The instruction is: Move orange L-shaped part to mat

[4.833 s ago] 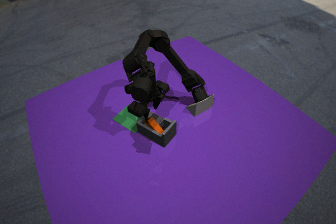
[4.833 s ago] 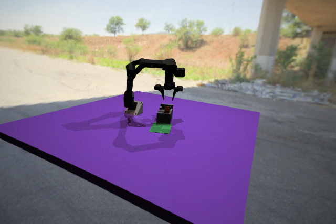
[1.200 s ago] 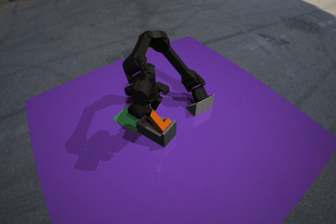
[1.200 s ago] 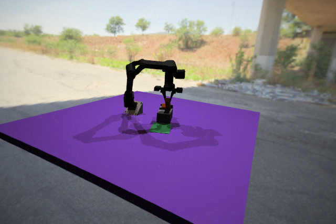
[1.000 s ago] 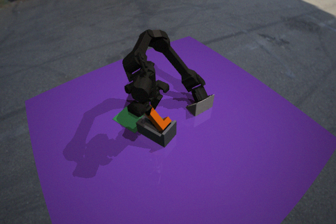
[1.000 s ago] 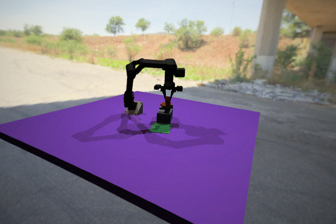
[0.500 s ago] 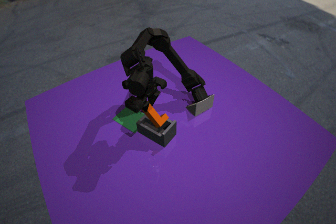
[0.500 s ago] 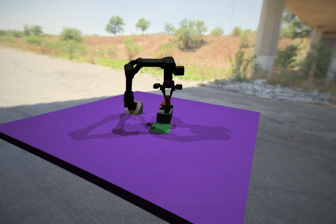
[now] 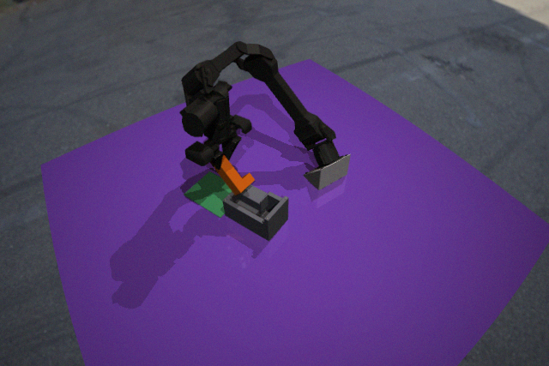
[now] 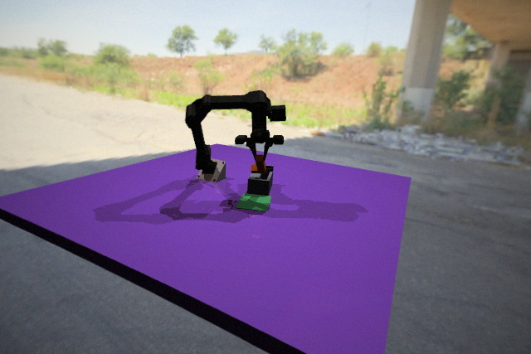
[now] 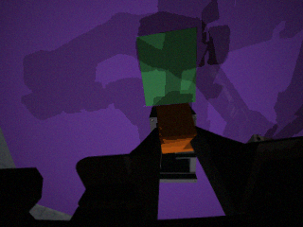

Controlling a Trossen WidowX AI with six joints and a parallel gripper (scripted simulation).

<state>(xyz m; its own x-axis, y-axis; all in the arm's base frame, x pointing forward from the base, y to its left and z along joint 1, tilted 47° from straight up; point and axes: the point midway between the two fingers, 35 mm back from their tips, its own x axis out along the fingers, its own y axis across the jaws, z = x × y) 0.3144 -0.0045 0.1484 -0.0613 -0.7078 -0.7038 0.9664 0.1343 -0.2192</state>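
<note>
Right now my gripper tip is 1 cm short of the green mat, 6 cm to the left of it and 17 cm above it. Round my gripper tip: orange L-shaped part: 2 cm behind, 3 cm to the left, 3 cm below.
</note>
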